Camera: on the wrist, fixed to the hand. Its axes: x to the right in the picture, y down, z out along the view.
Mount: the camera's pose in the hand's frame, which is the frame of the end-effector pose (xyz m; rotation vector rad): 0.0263 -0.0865 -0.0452 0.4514 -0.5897 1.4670
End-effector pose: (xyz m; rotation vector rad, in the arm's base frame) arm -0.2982 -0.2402 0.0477 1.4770 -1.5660 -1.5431
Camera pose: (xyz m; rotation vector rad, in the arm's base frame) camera -0.2359 -0.2618 -0.0289 -0.2849 -2.4758 -0.6767
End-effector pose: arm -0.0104 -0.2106 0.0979 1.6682 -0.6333 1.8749
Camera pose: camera 0.0124 -0.1141 0.1176 -1.2482 1.2257 -1.3248
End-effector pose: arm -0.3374 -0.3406 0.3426 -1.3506 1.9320 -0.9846
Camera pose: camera -0.3367 -0.3732 0.4383 0.1981 1.4827 -0.1644
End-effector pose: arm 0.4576 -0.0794 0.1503 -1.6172 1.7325 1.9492
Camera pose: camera 0.5297 -0.0967 0.0816 -0.5341 -2.4509 -1.3924
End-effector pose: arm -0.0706 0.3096 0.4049 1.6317 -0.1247 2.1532
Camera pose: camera -0.0829 0.4098 0.3998 -1.5038 0.7679 -1.2749
